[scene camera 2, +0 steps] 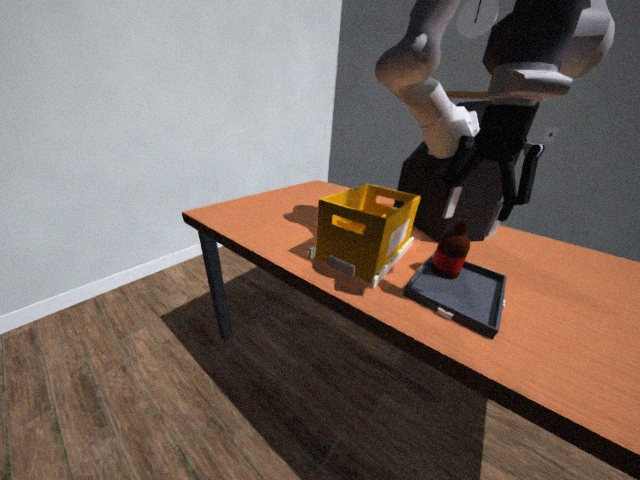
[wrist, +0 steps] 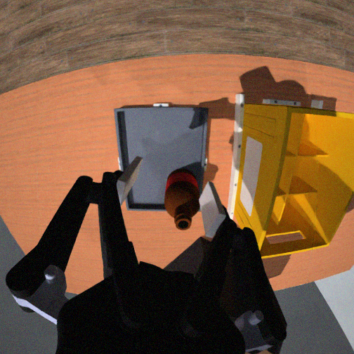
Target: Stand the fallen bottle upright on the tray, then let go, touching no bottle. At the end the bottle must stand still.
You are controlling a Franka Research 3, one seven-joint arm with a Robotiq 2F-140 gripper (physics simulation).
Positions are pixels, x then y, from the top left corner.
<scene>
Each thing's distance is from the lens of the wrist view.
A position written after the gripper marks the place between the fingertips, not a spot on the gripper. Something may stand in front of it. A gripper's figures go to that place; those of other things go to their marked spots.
gripper (wrist: 171, 179): 0.21 m
brown bottle (wrist: 181, 198): 0.30 m
</scene>
